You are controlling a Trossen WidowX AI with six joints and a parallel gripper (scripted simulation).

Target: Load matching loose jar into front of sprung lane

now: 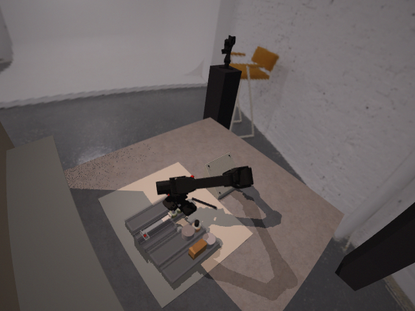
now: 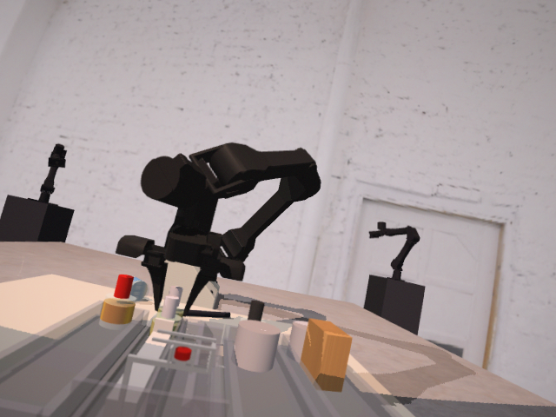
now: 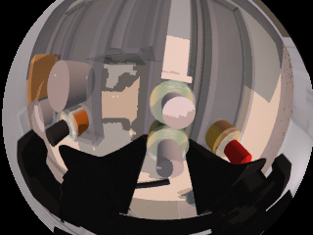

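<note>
Now: the black stick 14 cm behind my gripper tip, 3 cm to the left of it and 3 cm below it. The rest, counted from my gripper tip: sprung lane: 14 cm ahead, 4 cm to the left, 2 cm below; red mark: 22 cm ahead, 6 cm to the left, 3 cm above.
</note>
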